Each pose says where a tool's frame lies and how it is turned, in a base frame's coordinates. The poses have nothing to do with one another.
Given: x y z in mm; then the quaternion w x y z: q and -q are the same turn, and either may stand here.
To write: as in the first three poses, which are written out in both.
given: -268 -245 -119 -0.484 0.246 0.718 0.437
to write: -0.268 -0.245 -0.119 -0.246 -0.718 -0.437 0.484
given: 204 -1 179 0.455 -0.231 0.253 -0.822
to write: 0.204 -0.001 0.179 -0.231 0.253 -0.822 0.455
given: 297 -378 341 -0.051 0.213 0.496 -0.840
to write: 0.297 -0.378 0.341 -0.213 -0.496 0.840 0.051
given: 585 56 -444 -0.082 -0.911 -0.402 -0.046
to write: 0.585 0.056 -0.444 0.911 0.402 0.046 0.082
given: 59 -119 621 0.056 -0.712 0.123 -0.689
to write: 0.059 -0.119 0.621 -0.712 0.123 -0.689 0.056
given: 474 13 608 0.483 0.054 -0.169 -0.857
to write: 0.474 0.013 0.608 0.054 -0.169 -0.857 0.483
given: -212 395 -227 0.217 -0.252 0.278 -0.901
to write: -0.212 0.395 -0.227 -0.252 0.278 -0.901 0.217
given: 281 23 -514 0.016 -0.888 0.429 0.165
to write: 0.281 0.023 -0.514 -0.888 0.429 0.165 0.016
